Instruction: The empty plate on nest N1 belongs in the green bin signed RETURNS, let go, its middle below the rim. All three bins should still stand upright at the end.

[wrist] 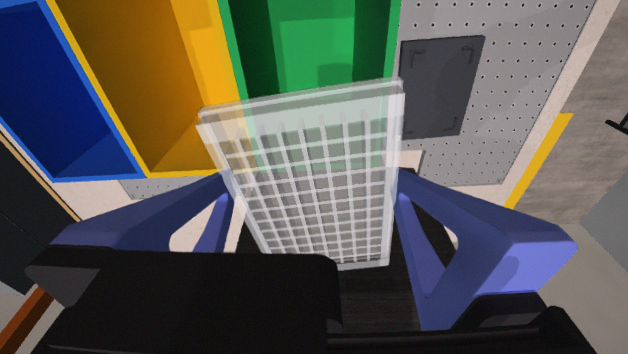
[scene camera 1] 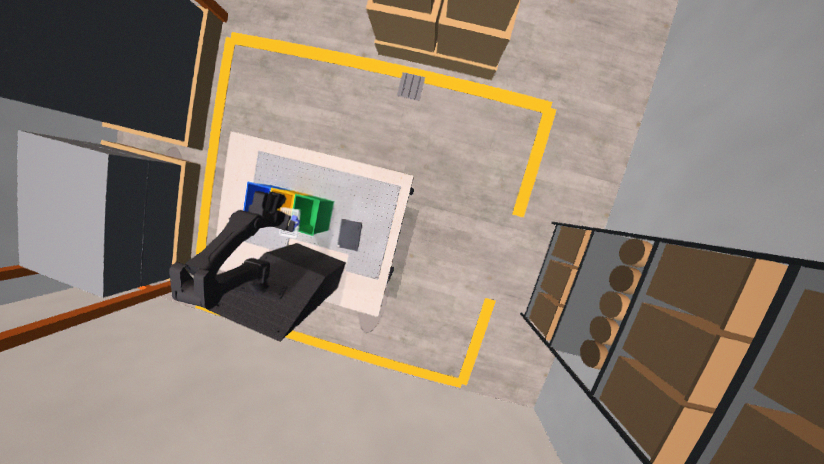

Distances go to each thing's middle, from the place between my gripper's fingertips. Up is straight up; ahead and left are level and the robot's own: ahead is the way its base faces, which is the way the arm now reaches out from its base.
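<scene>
The green bin (scene camera 1: 315,213) has my gripper 1 cm to the left of it, 1 cm short of it and 19 cm above it. Counted from my hand, the gridded plate (wrist: 313,171) is 2 cm behind and 1 cm above. The yellow bin (wrist: 153,73) sits 5 cm ahead of my hand, 12 cm to the left of it and 19 cm below it, while the blue bin (wrist: 61,123) is 8 cm ahead of my hand, 25 cm to the left and, again, 19 cm below.
</scene>
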